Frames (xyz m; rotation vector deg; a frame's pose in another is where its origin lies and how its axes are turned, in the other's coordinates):
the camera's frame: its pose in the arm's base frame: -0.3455 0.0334 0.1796 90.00 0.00 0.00
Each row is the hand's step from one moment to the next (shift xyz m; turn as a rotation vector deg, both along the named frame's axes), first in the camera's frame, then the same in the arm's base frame.
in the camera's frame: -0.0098 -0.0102 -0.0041 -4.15 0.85 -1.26
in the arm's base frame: -0.0098 0.0041 -0.0102 -4.15 1.26 0.85
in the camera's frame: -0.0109 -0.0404 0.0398 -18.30 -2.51 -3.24
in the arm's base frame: -0.0109 -0.0398 -0.0404 -18.30 3.24 -2.51
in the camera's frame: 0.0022 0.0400 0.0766 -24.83 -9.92 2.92
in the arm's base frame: 0.0022 -0.0766 0.0400 -24.83 -2.92 -9.92
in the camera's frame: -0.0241 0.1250 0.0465 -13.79 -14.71 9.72
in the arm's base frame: -0.0241 -0.0465 0.1250 -13.79 -9.72 -14.71
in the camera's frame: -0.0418 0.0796 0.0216 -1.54 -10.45 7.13
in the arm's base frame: -0.0418 -0.0216 0.0796 -1.54 -7.13 -10.45
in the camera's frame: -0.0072 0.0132 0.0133 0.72 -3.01 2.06
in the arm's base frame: -0.0072 -0.0133 0.0132 0.72 -2.06 -3.01
